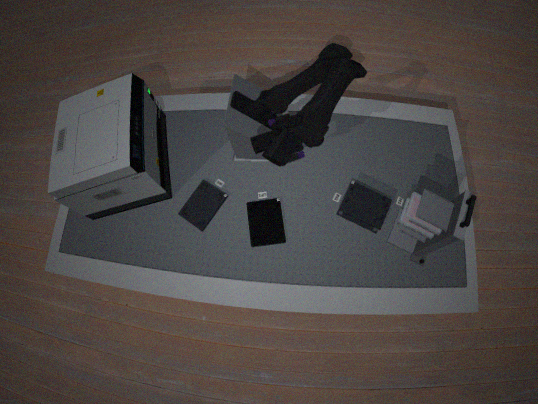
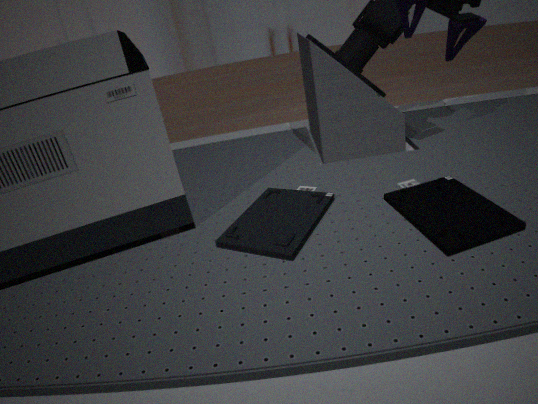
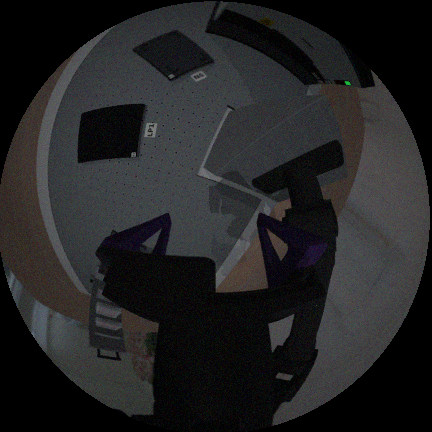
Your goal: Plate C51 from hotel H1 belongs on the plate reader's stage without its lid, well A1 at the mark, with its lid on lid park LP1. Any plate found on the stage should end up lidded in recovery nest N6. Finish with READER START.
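Frame: origin at the arm's base, x ahead, y left, z up, level; metres.
Where they show: gripper, fingertip midpoint: (image 2: 427,48) (image 3: 213,217); arm's base, origin of the base link: (image 1: 254,111) (image 2: 344,67) (image 3: 297,168).
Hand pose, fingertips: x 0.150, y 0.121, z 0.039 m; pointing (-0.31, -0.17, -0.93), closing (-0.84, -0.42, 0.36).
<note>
Each offset is from my fingertips to the top centre of the thing. "spot": to the spot under its first point.
My gripper (image 1: 286,138) (image 2: 430,47) (image 3: 213,217) is open and empty, held above the bench near the grey wedge-shaped stand. The plate reader @(0.672 m right, 0.023 m ahead, 0.113 m up) (image 1: 100,145) (image 2: 85,150) (image 3: 262,45) is at the left with a green light lit; its stage does not show. Recovery nest N6 @(0.290 m right, 0.172 m ahead, 0.176 m down) (image 1: 203,205) (image 2: 277,222) (image 3: 174,54) is a dark grey pad with no plate on it. Lid park LP1 @(0.048 m right, 0.214 m ahead, 0.174 m down) (image 1: 266,222) (image 2: 452,215) (image 3: 111,133) is a black pad with no lid on it. The hotel @(spot: 0.509 m left, 0.250 m ahead, 0.118 m up) (image 1: 457,220) (image 3: 93,320) at the right holds stacked pale plates (image 1: 420,217) (image 3: 107,311); which is C51 cannot be read.
The grey wedge-shaped stand (image 1: 240,127) (image 2: 355,110) (image 3: 280,130) rises beside the arm at the back of the bench. Another dark nest @(0.298 m left, 0.136 m ahead, 0.118 m down) (image 1: 365,205) lies between LP1 and the hotel. A black handle @(spot: 0.525 m left, 0.234 m ahead, 0.155 m up) (image 1: 468,211) (image 3: 109,354) is on the hotel's outer side.
</note>
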